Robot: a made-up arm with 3 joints. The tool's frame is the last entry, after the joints.
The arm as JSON. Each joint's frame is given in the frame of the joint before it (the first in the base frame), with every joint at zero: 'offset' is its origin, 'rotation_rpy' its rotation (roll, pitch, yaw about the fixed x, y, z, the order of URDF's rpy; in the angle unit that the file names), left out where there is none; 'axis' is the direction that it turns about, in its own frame. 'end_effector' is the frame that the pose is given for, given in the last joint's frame.
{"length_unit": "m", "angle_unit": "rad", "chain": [
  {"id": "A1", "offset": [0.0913, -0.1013, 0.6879], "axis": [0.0, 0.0, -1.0]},
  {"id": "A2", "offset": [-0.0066, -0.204, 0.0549], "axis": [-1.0, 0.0, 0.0]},
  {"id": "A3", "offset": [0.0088, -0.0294, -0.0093], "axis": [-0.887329, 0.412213, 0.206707]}
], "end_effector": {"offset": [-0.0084, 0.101, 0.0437], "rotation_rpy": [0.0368, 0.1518, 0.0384]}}
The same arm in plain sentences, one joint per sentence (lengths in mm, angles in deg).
The arm has three revolute joints in a row. What follows holds with every joint at zero, and every direction is one of the base frame's.
The first joint sits 91.3 mm along +x and 101.3 mm along -y and 687.9 mm along +z from the base frame's origin and rotates about -z.
The second joint sits 6.6 mm along -x and 204.0 mm along -y and 54.9 mm along +z from the first joint and rotates about -x.
The third joint sits 8.8 mm along +x and 29.4 mm along -y and 9.3 mm along -z from the second joint and rotates about the direction (-0.887329, 0.412213, 0.206707).
The tool frame, which is the frame that the pose is given for, sits 8.4 mm along -x and 101.0 mm along +y and 43.7 mm along +z from the third joint; its axes are the base frame's turned by roll 2.11, pitch 8.70 and yaw 2.20 deg (as in URDF: about the fixed x, then y, then z).

